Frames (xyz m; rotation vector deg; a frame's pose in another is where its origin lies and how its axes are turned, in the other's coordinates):
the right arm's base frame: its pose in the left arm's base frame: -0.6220 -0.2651 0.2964 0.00 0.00 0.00
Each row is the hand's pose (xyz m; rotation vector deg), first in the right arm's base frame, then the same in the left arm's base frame.
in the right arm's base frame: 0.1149 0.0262 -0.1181 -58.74 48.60 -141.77
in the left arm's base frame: -0.5071 -0.2389 0.1783 -58.74 48.60 -141.77
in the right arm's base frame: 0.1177 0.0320 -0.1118 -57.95 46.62 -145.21
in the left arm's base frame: -0.5043 -0.2331 0.1846 -57.95 46.62 -145.21
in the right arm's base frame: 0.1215 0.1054 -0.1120 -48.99 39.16 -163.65
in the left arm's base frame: -0.5005 -0.1597 0.1844 -48.99 39.16 -163.65
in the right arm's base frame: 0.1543 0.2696 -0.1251 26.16 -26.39 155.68
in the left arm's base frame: -0.4677 0.0045 0.1713 26.16 -26.39 155.68
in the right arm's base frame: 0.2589 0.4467 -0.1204 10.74 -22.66 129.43
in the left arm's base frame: -0.3631 0.1816 0.1760 10.74 -22.66 129.43
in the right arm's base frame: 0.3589 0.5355 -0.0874 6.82 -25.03 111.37
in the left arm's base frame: -0.2631 0.2704 0.2090 6.82 -25.03 111.37
